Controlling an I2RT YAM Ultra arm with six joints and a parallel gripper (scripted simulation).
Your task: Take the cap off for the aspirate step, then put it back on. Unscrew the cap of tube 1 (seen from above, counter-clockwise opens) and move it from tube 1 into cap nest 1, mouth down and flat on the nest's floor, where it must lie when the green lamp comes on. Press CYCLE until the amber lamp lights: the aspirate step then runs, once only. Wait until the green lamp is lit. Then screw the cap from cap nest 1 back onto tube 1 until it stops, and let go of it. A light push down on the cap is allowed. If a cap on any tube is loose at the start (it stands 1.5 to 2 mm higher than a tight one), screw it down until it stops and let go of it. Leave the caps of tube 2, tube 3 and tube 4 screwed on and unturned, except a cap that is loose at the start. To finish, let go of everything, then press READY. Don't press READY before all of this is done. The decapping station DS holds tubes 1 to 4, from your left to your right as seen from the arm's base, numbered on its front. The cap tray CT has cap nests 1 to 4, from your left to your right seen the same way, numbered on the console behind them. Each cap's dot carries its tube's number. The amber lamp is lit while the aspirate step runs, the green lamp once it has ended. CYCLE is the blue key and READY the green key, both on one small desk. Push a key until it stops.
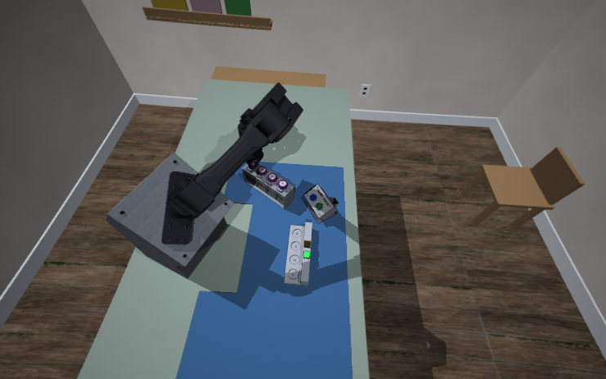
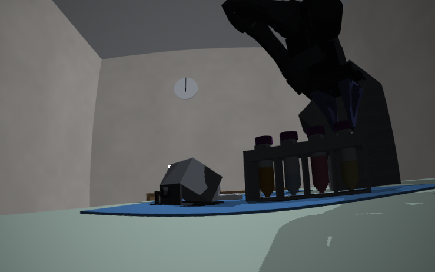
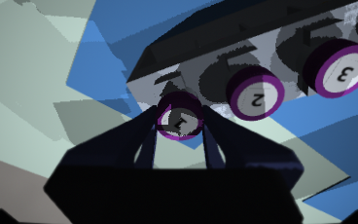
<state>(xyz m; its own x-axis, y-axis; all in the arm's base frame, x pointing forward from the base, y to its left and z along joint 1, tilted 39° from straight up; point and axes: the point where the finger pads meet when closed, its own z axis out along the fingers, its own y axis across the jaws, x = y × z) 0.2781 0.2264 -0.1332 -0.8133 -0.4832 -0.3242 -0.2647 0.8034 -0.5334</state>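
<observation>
My hand is right at the threaded neck of tube 1. The rest, counted from my hand: green ready key: 220 mm ahead, 220 mm to the right, 50 mm below; key desk: 220 mm ahead, 200 mm to the right, 60 mm below; blue cycle key: 210 mm ahead, 170 mm to the right, 50 mm below.
</observation>
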